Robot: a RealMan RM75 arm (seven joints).
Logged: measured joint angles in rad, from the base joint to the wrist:
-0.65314 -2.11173 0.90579 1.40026 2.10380 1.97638 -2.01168
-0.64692 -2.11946 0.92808 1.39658 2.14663 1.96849 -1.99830
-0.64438 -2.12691 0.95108 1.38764 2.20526 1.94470 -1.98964
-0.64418 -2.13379 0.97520 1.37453 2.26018 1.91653 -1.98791
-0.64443 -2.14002 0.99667 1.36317 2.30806 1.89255 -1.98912
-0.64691 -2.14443 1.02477 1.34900 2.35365 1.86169 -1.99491
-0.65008 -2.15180 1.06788 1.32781 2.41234 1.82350 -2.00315
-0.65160 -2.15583 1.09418 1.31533 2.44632 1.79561 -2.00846
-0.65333 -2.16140 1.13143 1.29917 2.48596 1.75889 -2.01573
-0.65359 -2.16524 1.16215 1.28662 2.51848 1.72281 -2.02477
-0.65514 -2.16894 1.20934 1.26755 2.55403 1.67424 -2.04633
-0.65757 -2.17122 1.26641 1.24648 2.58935 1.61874 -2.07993
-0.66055 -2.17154 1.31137 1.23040 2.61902 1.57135 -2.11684
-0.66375 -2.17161 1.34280 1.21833 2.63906 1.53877 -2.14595
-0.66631 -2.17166 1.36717 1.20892 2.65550 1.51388 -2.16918
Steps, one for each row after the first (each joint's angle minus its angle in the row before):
0.00622 -0.00773 0.02229 -0.00368 0.04283 -0.00789 0.01338
0.00254 -0.00745 0.02300 -0.00894 0.05863 -0.02379 0.00866
0.00020 -0.00688 0.02412 -0.01311 0.05492 -0.02817 0.00173
-0.00025 -0.00623 0.02147 -0.01136 0.04788 -0.02398 -0.00121
-0.00248 -0.00441 0.02810 -0.01417 0.04559 -0.03086 -0.00579
-0.00317 -0.00737 0.04311 -0.02119 0.05869 -0.03819 -0.00824
-0.00152 -0.00403 0.02630 -0.01248 0.03398 -0.02789 -0.00531
-0.00173 -0.00557 0.03725 -0.01616 0.03964 -0.03672 -0.00727
-0.00026 -0.00384 0.03072 -0.01255 0.03252 -0.03608 -0.00904
-0.00155 -0.00370 0.04719 -0.01907 0.03555 -0.04857 -0.02156
-0.00243 -0.00228 0.05707 -0.02107 0.03532 -0.05550 -0.03360
-0.00298 -0.00032 0.04496 -0.01608 0.02967 -0.04739 -0.03691
-0.00320 -0.00007 0.03143 -0.01207 0.02004 -0.03258 -0.02911
-0.00256 -0.00005 0.02437 -0.00941 0.01644 -0.02489 -0.02323

